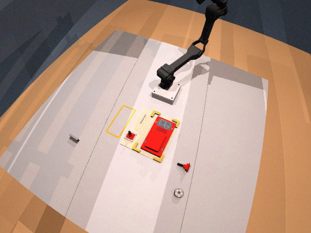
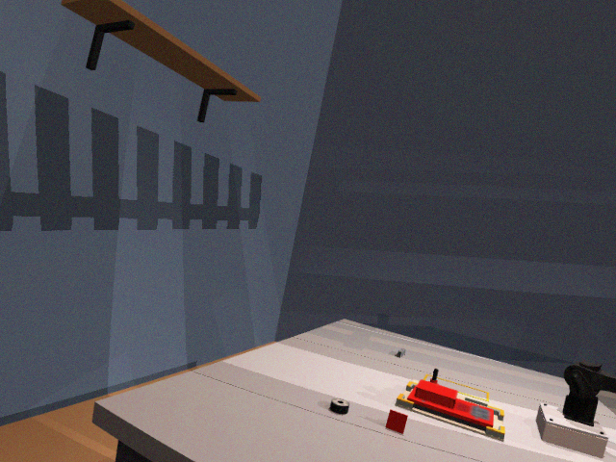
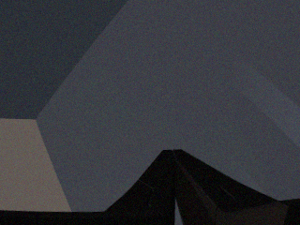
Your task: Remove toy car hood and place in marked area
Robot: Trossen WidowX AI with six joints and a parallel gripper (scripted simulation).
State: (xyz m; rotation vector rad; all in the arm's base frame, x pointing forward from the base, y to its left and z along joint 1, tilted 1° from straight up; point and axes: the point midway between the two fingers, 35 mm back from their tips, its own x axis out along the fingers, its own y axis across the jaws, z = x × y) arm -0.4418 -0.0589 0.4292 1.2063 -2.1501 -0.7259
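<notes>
Right now the hood is 76 cm ahead of my gripper tip, 46 cm below it and 24 cm to the left of it.
</notes>
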